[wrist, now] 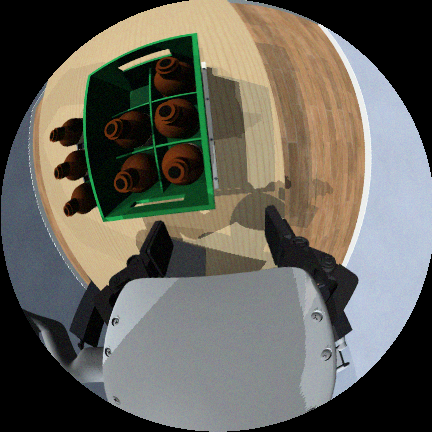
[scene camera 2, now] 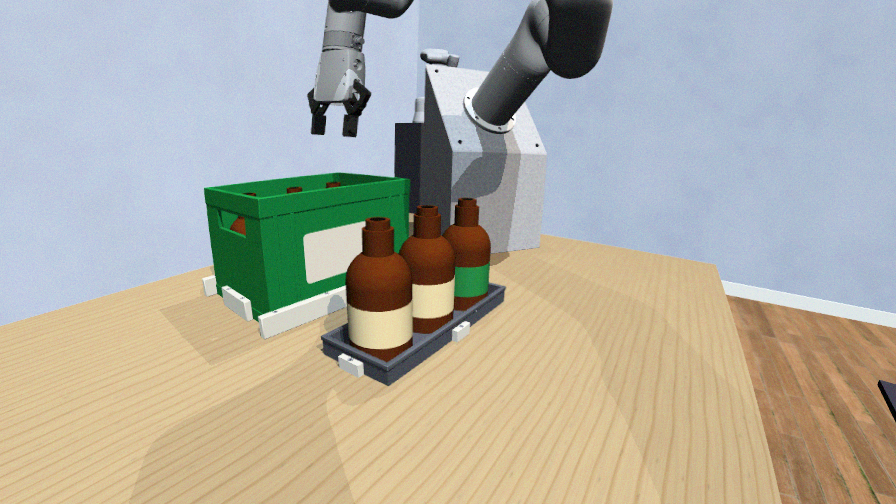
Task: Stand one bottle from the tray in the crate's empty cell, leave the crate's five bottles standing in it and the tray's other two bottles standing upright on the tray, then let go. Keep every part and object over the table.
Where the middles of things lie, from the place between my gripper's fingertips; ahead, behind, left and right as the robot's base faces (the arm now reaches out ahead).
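Labels:
There is the crate rail (scene camera 2: 289, 317), and I find it 10 cm ahead of my hand. Counted from that same hand, the rail is also 20 cm to the left and 23 cm below.

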